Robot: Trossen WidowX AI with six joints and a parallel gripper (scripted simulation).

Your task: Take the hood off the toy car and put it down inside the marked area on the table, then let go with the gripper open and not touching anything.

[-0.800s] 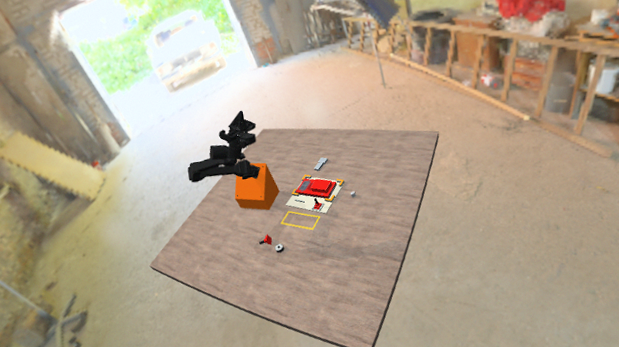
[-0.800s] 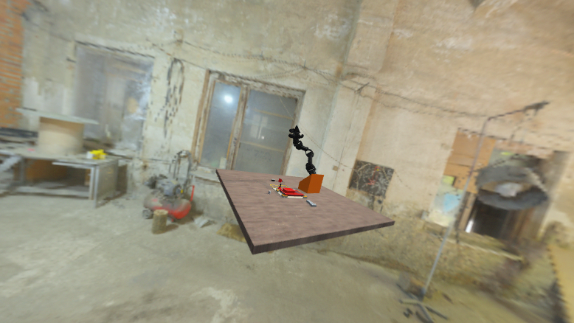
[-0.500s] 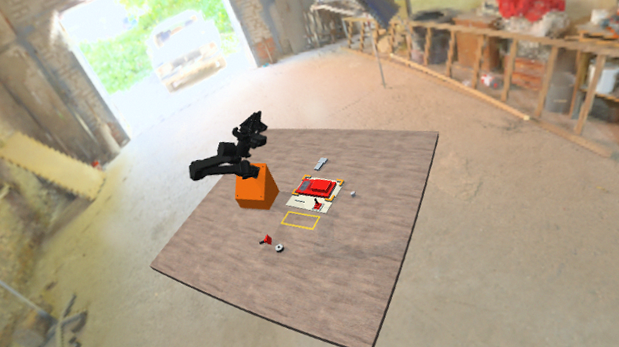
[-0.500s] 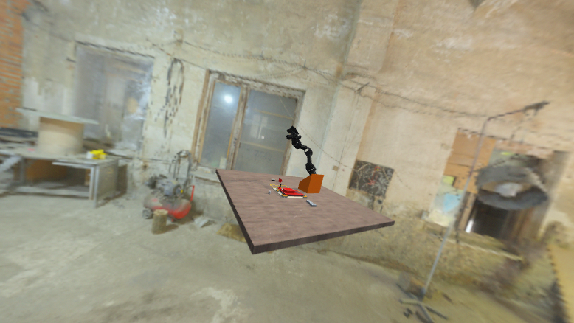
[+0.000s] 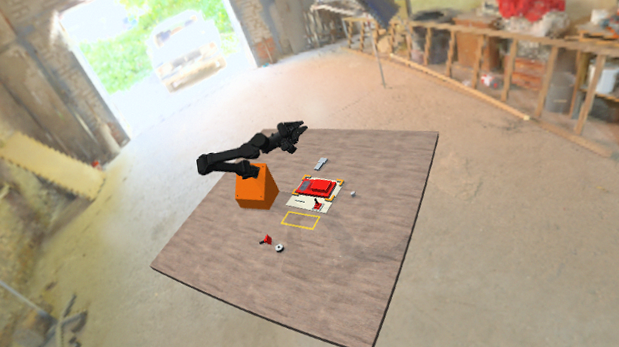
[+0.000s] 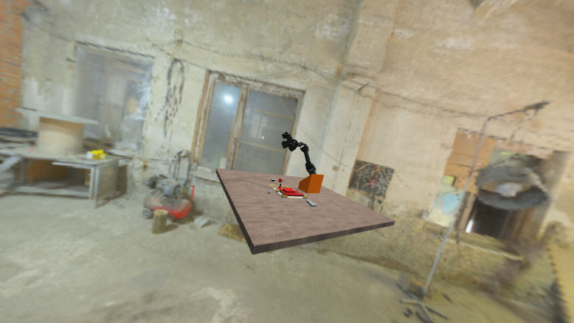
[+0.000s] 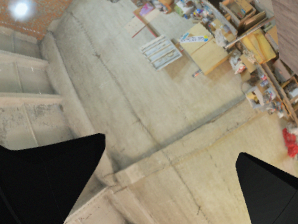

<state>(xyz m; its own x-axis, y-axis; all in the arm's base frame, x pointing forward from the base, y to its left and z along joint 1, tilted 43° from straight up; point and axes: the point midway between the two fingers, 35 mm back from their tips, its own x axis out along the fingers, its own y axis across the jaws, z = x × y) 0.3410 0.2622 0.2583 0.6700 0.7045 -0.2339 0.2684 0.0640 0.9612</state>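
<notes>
Now: gripper tip 440 mm above the red hood, 100 mm past it and 70 mm to the right of it. Round my gripper tip: wheel: 470 mm below, 340 mm to the right, 110 mm behind.
</notes>
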